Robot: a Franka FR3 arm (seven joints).
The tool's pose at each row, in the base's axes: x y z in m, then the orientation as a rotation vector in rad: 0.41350 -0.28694 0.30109 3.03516 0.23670 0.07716; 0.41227 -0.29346 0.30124 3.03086 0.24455 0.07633; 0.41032 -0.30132 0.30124 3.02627 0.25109 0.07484; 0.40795 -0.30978 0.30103 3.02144 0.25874 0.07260; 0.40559 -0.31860 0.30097 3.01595 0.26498 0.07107; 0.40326 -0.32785 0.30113 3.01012 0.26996 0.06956; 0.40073 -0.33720 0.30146 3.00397 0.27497 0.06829; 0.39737 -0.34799 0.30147 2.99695 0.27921 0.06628; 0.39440 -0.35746 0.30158 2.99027 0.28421 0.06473; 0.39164 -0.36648 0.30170 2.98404 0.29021 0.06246; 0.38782 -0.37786 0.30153 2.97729 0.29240 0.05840; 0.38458 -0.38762 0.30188 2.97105 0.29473 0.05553; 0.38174 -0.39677 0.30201 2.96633 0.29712 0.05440; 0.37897 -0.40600 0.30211 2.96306 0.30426 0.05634; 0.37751 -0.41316 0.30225 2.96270 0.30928 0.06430; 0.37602 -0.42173 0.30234 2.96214 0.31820 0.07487
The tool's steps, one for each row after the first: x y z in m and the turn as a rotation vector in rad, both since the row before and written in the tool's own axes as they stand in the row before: -0.00223 0.00624 0.00038 -0.00352 -0.00050 -0.00547; -0.00320 0.00741 0.00064 -0.00389 -0.00100 -0.00467; -0.00375 0.00789 0.00091 -0.00398 -0.00146 -0.00545; -0.00384 0.00824 0.00084 -0.00478 -0.00110 -0.00457; -0.00392 0.00867 0.00071 -0.00523 -0.00117 -0.00378; -0.00416 0.00873 0.00059 -0.00554 -0.00103 -0.00383; -0.00528 0.00993 0.00109 -0.00645 -0.00162 -0.00344; -0.00468 0.00870 0.00092 -0.00604 -0.00126 -0.00391; -0.00442 0.00828 0.00092 -0.00545 -0.00165 -0.00457; -0.00596 0.01031 0.00152 -0.00627 -0.00310 -0.00221; -0.00508 0.00890 0.00089 -0.00580 -0.00226 -0.00220; -0.00459 0.00834 0.00110 -0.00437 -0.00099 -0.00203; -0.00456 0.00841 0.00119 -0.00257 0.00147 -0.00489; -0.00289 0.00665 0.00091 -0.00020 0.00559 -0.00292; -0.00324 0.00799 0.00116 -0.00004 0.00756 -0.00537
